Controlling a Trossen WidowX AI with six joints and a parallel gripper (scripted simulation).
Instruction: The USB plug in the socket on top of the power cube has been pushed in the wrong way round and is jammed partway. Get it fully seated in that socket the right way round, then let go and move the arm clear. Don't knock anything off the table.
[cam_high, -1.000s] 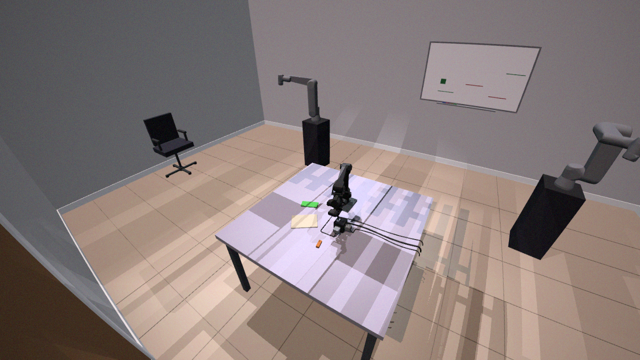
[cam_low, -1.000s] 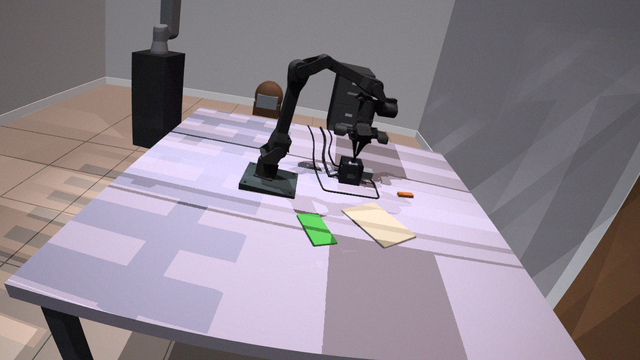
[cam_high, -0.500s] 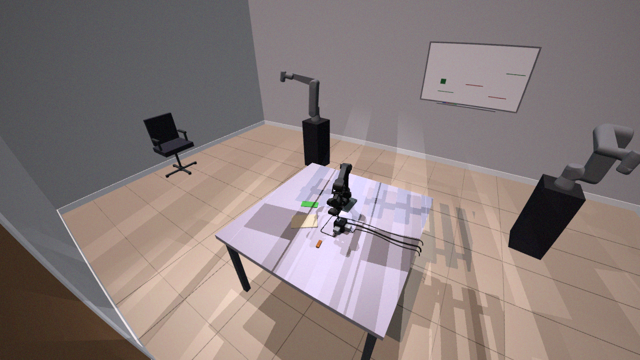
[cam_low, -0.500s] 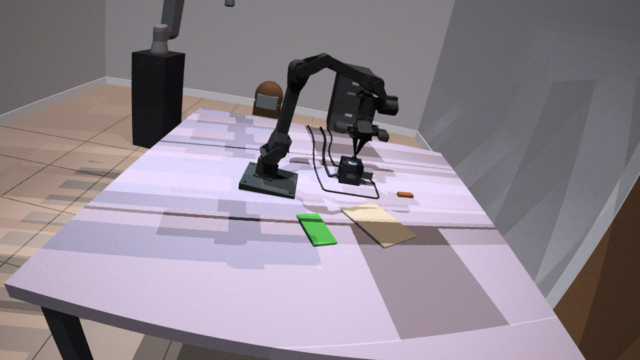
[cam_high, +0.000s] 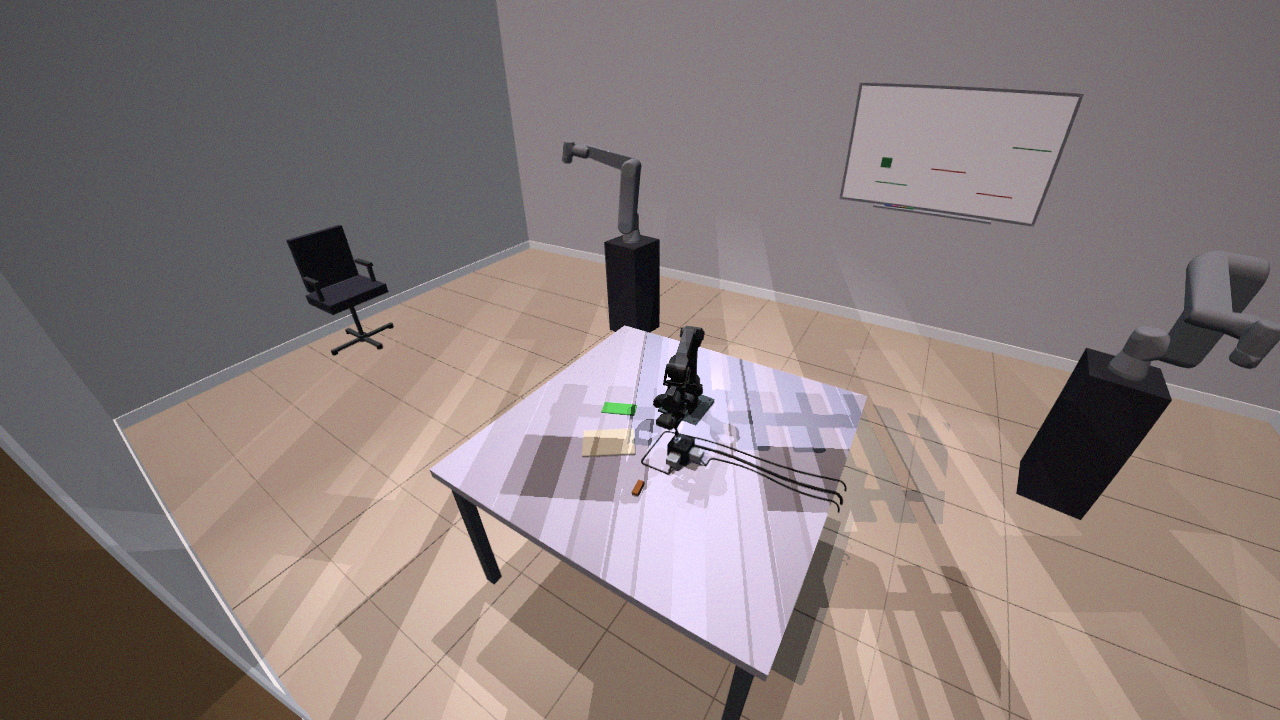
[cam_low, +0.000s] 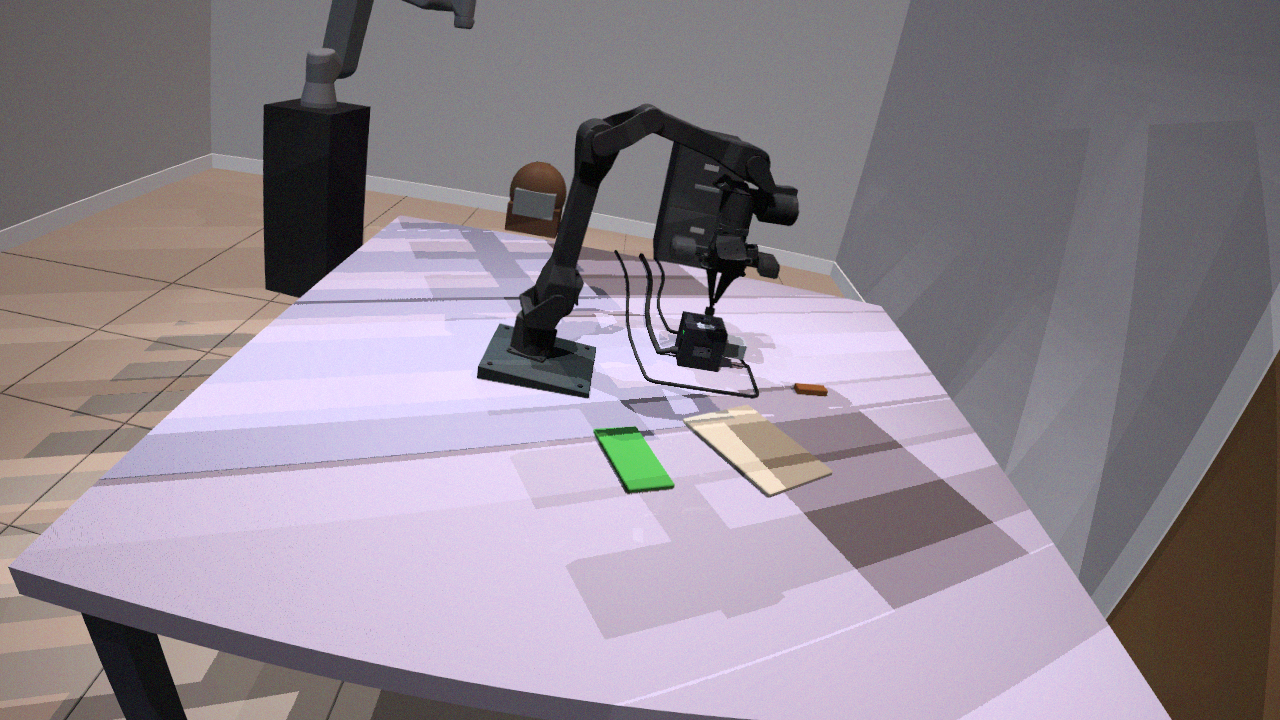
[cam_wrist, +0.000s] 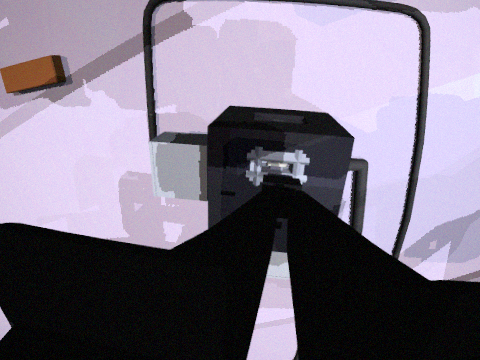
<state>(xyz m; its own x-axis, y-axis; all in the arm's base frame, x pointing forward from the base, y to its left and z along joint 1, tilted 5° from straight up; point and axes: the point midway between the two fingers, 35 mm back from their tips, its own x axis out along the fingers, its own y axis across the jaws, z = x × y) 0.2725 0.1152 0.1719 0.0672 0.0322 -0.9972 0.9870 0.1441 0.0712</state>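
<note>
The USB socket is 1 cm to the left of my gripper tip and 6 cm below it. Round my gripper tip: beige card 11 cm ahead, 24 cm to the right, 12 cm below; small orange block 22 cm ahead, 12 cm below; USB plug 2 cm below.
</note>
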